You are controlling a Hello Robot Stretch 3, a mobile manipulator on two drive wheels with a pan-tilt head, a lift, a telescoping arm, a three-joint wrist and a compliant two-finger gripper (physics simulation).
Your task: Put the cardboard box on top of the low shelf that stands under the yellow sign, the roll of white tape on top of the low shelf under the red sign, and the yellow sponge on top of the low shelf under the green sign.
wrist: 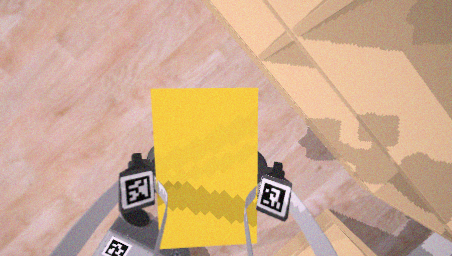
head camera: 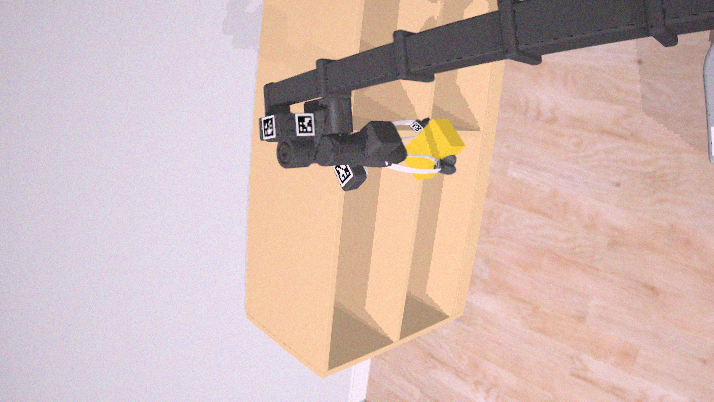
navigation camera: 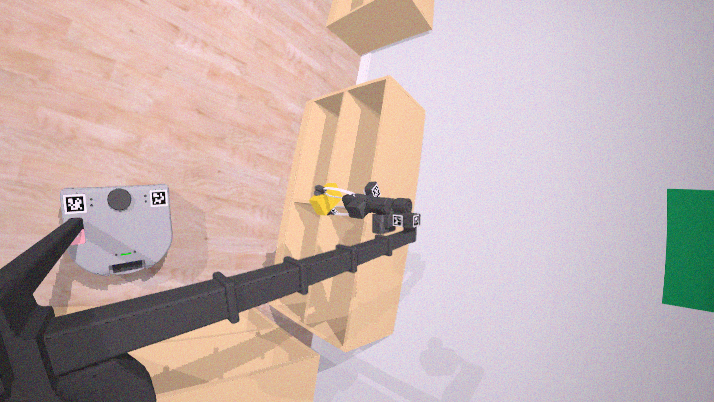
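Seen in the pictures: robot's base, link origin: (navigation camera: 119, 198).
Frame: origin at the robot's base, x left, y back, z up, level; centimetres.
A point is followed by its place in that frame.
My gripper (head camera: 436, 143) @(x -58.1, y 2.1, z 56.2 cm) (navigation camera: 326, 201) @(x -58.1, y 2.1, z 56.2 cm) (wrist: 208, 162) @(x -58.1, y 2.1, z 56.2 cm) is shut on the yellow sponge (head camera: 444, 133) @(x -54.6, y 4.0, z 60.7 cm) (navigation camera: 323, 203) @(x -55.6, y 2.7, z 61.2 cm) (wrist: 205, 125), with one finger on each side of it. The sponge is held in the air. In the head and navigation views it shows against the open compartments of a low shelf (head camera: 290, 250) @(x -103.4, y -20.0, z 61.0 cm) (navigation camera: 400, 145) @(x -103.5, y -20.5, z 61.1 cm), away from the bare top board; its exact height is hard to tell. In the wrist view floor shows behind the sponge, with shelf boards at the right. The green sign (navigation camera: 690, 250) @(x -118.3, y 17.4, z 171.8 cm) is on the wall above this shelf. The cardboard box, white tape, yellow sign and red sign do not show.
My extended arm (head camera: 450, 47) @(x -30.1, y 9.8, z 91.8 cm) (navigation camera: 190, 305) @(x -6.1, y 9.1, z 92.2 cm) crosses over the shelf. Another wooden shelf (navigation camera: 280, 385) @(x -33.3, y 61.3, z 61.1 cm) stands close at the bottom of the navigation view, partly behind the arm and mast. A further shelf (navigation camera: 385, 35) @(x -137.8, y -102.8, z 30.6 cm) is at its top. My base (navigation camera: 120, 230) @(x 0.7, y 10.4, z 16.0 cm) stands on the floor in front.
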